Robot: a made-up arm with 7 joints. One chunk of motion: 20 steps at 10 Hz.
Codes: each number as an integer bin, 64 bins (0 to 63) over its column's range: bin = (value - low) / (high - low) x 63, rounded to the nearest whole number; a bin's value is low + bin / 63 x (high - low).
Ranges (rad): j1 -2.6..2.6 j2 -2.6..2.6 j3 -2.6..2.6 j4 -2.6..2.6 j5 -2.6..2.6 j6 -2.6..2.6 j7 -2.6..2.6
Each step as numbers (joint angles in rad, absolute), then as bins.
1 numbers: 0.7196 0.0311 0.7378 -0.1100 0.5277 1.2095 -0.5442
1 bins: 40 32 40 30 38 46 25
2 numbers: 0.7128 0.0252 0.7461 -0.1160 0.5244 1.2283 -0.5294
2 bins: 40 32 41 30 38 46 25
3 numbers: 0.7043 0.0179 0.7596 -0.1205 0.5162 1.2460 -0.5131
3 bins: 40 32 41 30 38 47 25
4 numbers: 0.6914 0.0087 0.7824 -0.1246 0.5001 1.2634 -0.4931
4 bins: 40 32 41 30 38 47 26
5 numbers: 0.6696 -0.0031 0.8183 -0.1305 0.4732 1.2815 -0.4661
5 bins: 40 31 41 30 37 47 26
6 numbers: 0.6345 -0.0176 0.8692 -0.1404 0.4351 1.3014 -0.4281
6 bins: 39 31 42 30 37 47 26
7 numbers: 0.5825 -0.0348 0.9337 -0.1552 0.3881 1.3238 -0.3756
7 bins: 39 31 43 30 36 48 27
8 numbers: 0.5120 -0.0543 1.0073 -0.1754 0.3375 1.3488 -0.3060
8 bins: 38 31 44 29 36 48 28
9 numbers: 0.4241 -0.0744 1.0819 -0.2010 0.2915 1.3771 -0.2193
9 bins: 37 31 45 29 35 48 29
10 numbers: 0.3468 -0.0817 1.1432 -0.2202 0.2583 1.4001 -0.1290
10 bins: 36 31 45 29 35 48 30
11 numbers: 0.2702 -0.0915 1.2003 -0.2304 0.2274 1.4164 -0.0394
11 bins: 35 30 46 29 34 49 31
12 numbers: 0.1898 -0.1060 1.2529 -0.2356 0.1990 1.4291 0.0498
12 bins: 34 30 47 29 34 49 32
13 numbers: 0.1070 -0.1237 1.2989 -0.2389 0.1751 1.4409 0.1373
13 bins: 33 30 47 29 34 49 33
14 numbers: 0.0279 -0.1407 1.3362 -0.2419 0.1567 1.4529 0.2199
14 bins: 32 30 48 29 33 49 34
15 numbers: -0.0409 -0.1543 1.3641 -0.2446 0.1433 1.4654 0.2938
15 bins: 31 30 48 29 33 49 35
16 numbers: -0.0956 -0.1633 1.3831 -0.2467 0.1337 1.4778 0.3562
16 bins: 30 30 48 29 33 49 36
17 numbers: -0.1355 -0.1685 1.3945 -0.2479 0.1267 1.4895 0.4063
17 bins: 30 29 48 28 33 50 36
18 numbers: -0.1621 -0.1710 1.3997 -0.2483 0.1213 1.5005 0.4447
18 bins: 30 29 48 28 33 50 37
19 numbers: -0.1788 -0.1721 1.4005 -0.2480 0.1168 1.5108 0.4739
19 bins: 29 29 48 28 33 50 37
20 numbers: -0.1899 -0.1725 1.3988 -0.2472 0.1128 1.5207 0.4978
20 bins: 29 29 48 29 33 50 38
